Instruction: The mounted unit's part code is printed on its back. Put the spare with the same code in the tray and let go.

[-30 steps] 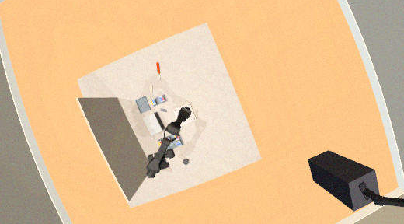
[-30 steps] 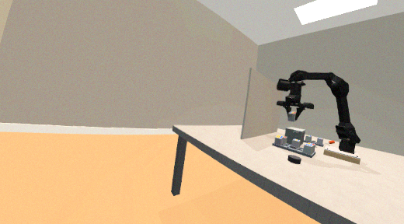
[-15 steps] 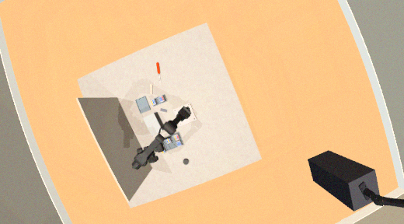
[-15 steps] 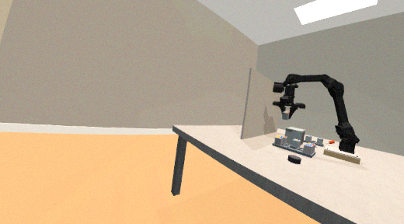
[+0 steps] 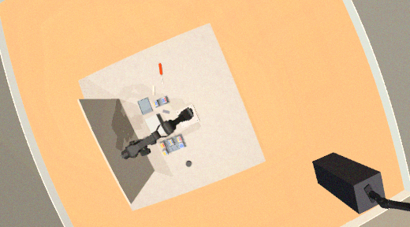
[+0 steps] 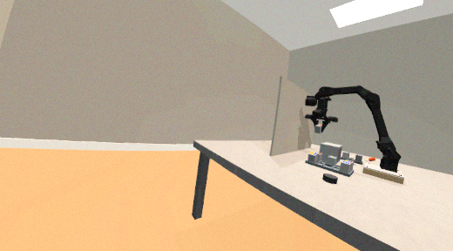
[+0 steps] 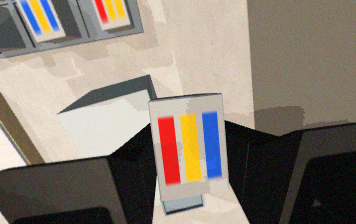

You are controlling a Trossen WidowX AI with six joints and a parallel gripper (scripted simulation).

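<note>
My gripper tip is 250 mm to the left of the flat grey tray, 160 mm above it and 10 mm past it. Round my gripper tip: mounted unit: 120 mm below, 70 mm behind, 60 mm to the right; then spare: 130 mm below, 100 mm to the left, 50 mm behind; then tall panel: 160 mm ahead, 60 mm above, 40 mm to the right.
</note>
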